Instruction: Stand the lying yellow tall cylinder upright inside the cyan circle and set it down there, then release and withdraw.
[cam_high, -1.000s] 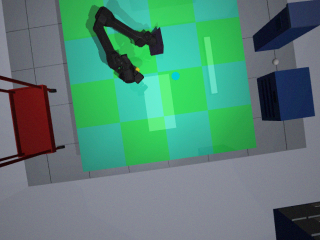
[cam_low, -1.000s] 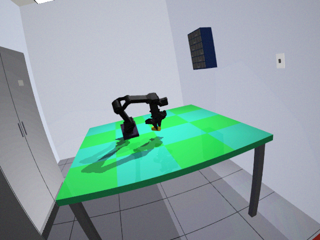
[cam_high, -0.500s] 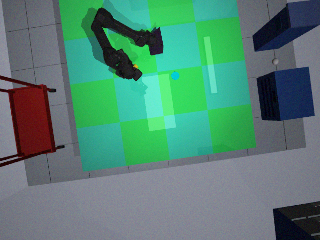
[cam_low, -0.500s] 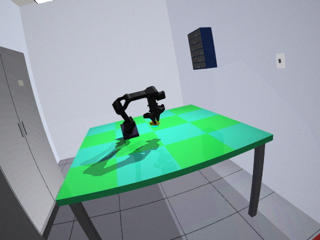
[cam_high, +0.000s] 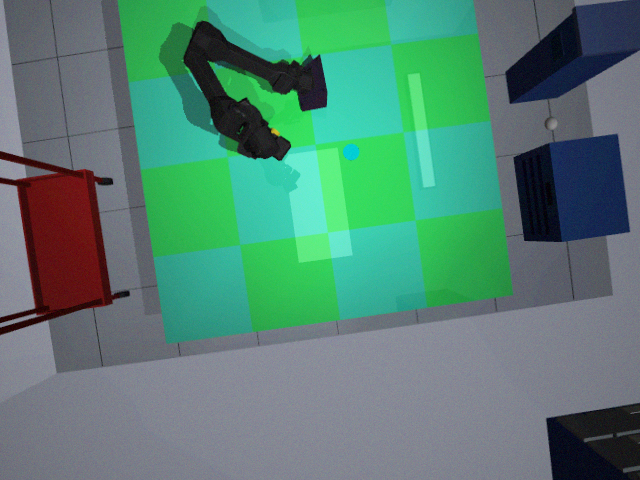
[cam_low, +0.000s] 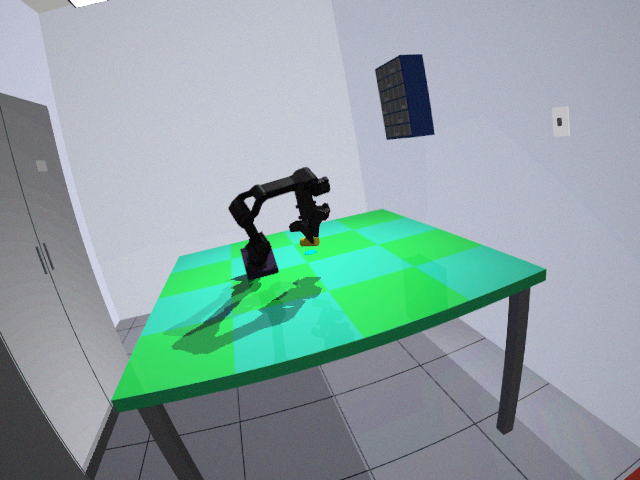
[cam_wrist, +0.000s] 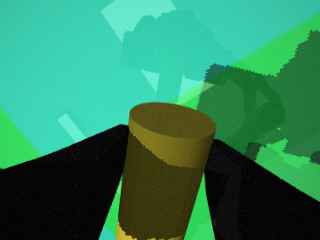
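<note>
Right now my gripper tip is 5 cm short of the cyan circle, 28 cm to the right of it and 13 cm above it. From my gripper tip the other things lie so: yellow tall cylinder 1 cm behind, 2 cm to the left.
</note>
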